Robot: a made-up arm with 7 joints.
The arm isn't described. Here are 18 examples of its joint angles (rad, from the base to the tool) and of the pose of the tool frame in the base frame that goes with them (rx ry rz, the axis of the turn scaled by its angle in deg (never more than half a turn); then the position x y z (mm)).
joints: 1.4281 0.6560 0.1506 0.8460 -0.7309 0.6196 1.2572
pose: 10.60 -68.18 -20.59 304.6 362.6 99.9
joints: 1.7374 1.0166 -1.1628 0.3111 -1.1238 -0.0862 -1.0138
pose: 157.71 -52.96 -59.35 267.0 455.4 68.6
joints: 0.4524 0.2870 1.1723 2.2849 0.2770 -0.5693 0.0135
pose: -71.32 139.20 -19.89 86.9 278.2 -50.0
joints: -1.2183 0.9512 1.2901 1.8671 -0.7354 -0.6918 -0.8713
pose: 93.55 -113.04 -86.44 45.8 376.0 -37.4
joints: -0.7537 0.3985 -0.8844 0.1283 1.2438 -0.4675 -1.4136
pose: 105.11 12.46 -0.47 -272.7 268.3 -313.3
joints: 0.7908 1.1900 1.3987 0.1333 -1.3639 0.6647 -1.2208
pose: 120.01 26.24 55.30 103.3 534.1 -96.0
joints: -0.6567 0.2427 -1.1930 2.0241 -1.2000 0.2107 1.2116
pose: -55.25 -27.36 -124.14 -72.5 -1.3 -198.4
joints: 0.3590 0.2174 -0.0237 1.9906 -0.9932 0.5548 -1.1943
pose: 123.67 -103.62 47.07 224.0 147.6 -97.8
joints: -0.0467 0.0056 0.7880 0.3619 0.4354 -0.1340 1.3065
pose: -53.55 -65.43 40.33 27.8 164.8 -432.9
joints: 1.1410 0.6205 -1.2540 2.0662 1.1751 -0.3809 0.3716
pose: -91.03 -99.75 -71.40 225.5 76.9 -45.5
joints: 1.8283 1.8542 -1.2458 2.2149 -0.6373 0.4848 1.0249
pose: 89.69 -27.01 -64.55 85.8 285.9 73.3
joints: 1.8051 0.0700 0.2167 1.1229 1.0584 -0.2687 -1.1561
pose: -71.68 -95.35 103.60 283.2 174.8 241.5
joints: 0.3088 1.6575 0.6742 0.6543 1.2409 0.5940 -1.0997
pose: 63.88 -57.11 106.62 54.3 510.6 130.4
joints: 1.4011 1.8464 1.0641 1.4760 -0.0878 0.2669 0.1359
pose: -110.90 96.20 -55.76 -215.3 328.5 131.1
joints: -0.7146 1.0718 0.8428 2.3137 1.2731 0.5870 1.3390
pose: -73.93 -49.72 -65.20 93.7 271.7 -35.7
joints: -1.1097 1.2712 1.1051 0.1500 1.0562 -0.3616 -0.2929
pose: 102.60 -50.16 50.68 -89.1 543.8 -58.6
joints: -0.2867 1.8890 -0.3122 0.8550 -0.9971 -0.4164 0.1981
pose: 54.72 41.41 -119.16 153.8 487.0 33.8
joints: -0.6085 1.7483 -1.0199 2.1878 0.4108 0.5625 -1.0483
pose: 44.37 -23.83 -74.70 6.4 276.2 -134.3
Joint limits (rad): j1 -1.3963..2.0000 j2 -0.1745..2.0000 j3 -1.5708..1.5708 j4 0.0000..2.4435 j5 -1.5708..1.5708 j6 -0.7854..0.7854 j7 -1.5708..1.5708
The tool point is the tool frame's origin. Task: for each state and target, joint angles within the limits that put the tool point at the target. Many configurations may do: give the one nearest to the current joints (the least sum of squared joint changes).
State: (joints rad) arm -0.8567 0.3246 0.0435 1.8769 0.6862 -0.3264 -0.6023
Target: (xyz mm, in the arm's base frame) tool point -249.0 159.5 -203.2
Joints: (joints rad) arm -1.3963 0.5592 -0.6132 1.5187 0.6862 -0.3264 -0.6023
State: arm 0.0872 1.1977 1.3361 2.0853 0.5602 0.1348 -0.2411
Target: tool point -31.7 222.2 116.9
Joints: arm 0.2915 1.5456 1.5447 2.4413 0.5602 0.1348 -0.2411
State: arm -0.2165 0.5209 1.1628 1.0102 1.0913 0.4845 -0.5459
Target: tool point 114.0 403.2 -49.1
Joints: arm 0.0123 0.8410 0.9394 1.5850 1.0913 0.4845 -0.5459
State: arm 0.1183 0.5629 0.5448 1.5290 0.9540 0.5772 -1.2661
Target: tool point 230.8 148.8 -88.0
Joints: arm 0.4130 0.1210 0.0761 1.9755 0.9540 0.5772 -1.2661
